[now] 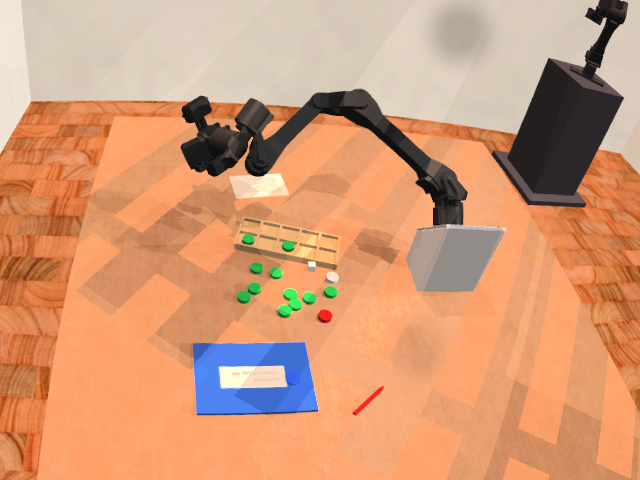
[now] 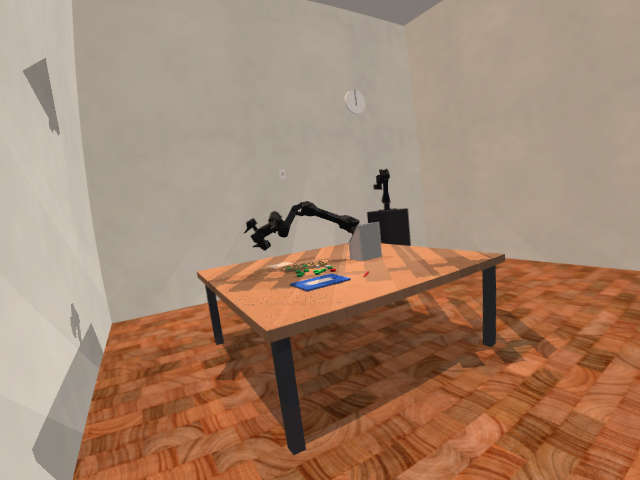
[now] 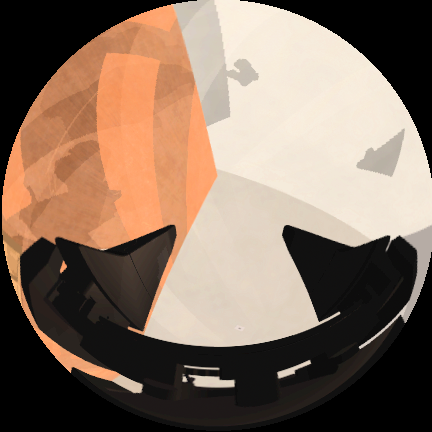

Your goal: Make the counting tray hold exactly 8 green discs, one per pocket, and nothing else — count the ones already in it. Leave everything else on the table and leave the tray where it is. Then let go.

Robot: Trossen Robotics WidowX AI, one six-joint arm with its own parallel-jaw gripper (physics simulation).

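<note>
The wooden counting tray [image 1: 286, 255] has two rows of pockets. A green disc [image 1: 248, 238] sits in the left-end pocket of its front row, and another green disc [image 1: 287, 245] sits in that row's middle pocket. The other pockets look empty. Several loose green discs lie in front of the tray, among them one [image 1: 256, 268] near it, one [image 1: 244, 296] at the left and one [image 1: 330, 291] at the right. My gripper [image 1: 198, 146] [image 2: 249, 239] [image 3: 230, 230] is wide open and empty, raised above the table behind and left of the tray.
A white cube [image 1: 311, 266], a white disc [image 1: 332, 277] and a red disc [image 1: 325, 315] lie near the green ones. A blue board [image 1: 211, 403] with a label and a blue disc [image 1: 293, 378], a red pencil [image 1: 368, 400], a paper [image 1: 258, 186] and a grey block [image 1: 454, 260] surround them.
</note>
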